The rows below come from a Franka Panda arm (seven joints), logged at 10 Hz.
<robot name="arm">
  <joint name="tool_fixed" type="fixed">
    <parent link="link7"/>
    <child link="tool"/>
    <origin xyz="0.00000 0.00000 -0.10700" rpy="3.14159 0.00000 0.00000"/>
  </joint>
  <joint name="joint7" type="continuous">
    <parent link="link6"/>
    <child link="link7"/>
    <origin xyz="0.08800 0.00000 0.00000" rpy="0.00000 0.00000 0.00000"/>
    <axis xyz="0 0 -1"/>
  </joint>
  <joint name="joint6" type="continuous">
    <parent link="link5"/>
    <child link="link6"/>
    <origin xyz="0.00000 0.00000 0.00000" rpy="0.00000 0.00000 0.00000"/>
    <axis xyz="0 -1 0"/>
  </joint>
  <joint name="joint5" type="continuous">
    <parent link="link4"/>
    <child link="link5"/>
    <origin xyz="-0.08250 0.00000 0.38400" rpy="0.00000 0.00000 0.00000"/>
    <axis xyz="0 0 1"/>
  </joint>
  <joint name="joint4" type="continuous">
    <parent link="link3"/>
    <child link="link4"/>
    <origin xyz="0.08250 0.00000 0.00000" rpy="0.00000 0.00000 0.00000"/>
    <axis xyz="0 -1 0"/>
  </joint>
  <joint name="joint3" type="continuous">
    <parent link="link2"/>
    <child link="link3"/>
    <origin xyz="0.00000 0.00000 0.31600" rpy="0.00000 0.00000 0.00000"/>
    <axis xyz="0 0 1"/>
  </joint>
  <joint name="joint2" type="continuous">
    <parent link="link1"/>
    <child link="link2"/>
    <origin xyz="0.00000 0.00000 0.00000" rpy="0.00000 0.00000 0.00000"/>
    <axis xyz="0 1 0"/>
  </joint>
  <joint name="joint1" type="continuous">
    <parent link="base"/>
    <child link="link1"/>
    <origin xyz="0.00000 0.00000 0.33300" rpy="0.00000 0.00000 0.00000"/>
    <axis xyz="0 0 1"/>
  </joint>
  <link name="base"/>
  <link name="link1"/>
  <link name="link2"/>
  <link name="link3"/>
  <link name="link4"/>
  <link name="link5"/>
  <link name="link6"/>
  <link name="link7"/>
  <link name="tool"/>
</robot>
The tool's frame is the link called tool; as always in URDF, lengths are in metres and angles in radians. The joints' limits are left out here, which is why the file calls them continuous.
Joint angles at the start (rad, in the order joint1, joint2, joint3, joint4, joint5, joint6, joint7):
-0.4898 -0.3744 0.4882 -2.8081 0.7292 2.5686 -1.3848
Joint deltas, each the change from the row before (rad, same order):
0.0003 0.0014 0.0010 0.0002 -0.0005 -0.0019 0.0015
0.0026 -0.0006 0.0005 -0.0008 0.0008 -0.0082 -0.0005
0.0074 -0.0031 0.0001 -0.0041 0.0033 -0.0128 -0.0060
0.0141 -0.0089 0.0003 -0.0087 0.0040 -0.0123 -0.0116
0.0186 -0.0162 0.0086 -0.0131 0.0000 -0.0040 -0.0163
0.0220 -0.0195 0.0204 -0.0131 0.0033 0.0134 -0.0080
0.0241 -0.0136 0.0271 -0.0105 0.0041 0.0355 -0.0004
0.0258 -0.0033 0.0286 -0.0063 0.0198 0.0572 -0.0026
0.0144 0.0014 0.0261 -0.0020 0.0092 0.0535 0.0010
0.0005 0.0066 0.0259 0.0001 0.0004 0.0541 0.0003
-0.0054 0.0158 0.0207 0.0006 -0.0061 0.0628 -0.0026
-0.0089 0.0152 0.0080 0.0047 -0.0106 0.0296 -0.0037
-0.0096 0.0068 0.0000 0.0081 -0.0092 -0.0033 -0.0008
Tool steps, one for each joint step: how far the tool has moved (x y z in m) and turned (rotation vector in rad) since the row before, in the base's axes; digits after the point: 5 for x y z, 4 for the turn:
-0.00006 0.00063 -0.00062 0.0014 0.0031 0.0007
-0.00077 0.00172 -0.00088 0.0044 0.0066 0.0051
-0.00215 0.00346 -0.00171 0.0064 0.0097 0.0135
-0.00354 0.00553 -0.00151 0.0029 0.0074 0.0243
-0.00429 0.00867 -0.00057 -0.0108 -0.0005 0.0409
-0.00320 0.01194 0.00123 -0.0221 -0.0145 0.0398
-0.00133 0.01326 0.00184 -0.0306 -0.0284 0.0348
0.00062 0.01319 0.00215 -0.0262 -0.0444 0.0236
0.00157 0.00957 0.00235 -0.0259 -0.0406 0.0167
0.00248 0.00538 0.00182 -0.0283 -0.0384 0.0110
0.00339 0.00184 0.00066 -0.0299 -0.0394 0.0071
0.00333 -0.00071 -0.00023 -0.0147 -0.0157 0.0053
0.00291 -0.00150 0.00059 -0.0002 0.0021 0.0011

